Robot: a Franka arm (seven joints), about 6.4 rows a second.
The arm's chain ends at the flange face. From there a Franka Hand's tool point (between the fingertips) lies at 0.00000 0.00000 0.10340 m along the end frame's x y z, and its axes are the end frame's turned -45 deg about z.
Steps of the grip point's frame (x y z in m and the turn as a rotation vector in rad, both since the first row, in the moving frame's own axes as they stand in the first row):
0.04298, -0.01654, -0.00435, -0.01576, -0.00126, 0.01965
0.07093, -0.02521, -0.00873, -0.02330, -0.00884, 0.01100
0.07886, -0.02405, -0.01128, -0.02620, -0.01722, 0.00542
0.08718, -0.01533, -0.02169, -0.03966, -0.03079, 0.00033
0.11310, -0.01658, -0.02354, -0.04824, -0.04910, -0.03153
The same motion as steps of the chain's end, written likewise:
0.01765, -0.04334, -0.00434, -0.01203, 0.01025, 0.01965
0.03128, -0.07034, -0.00870, -0.02273, 0.01022, 0.01100
0.03811, -0.07594, -0.01123, -0.03070, 0.00635, 0.00542
0.05016, -0.07763, -0.02156, -0.04982, 0.00627, 0.00033
0.06820, -0.09881, -0.02330, -0.06883, -0.00061, -0.03153

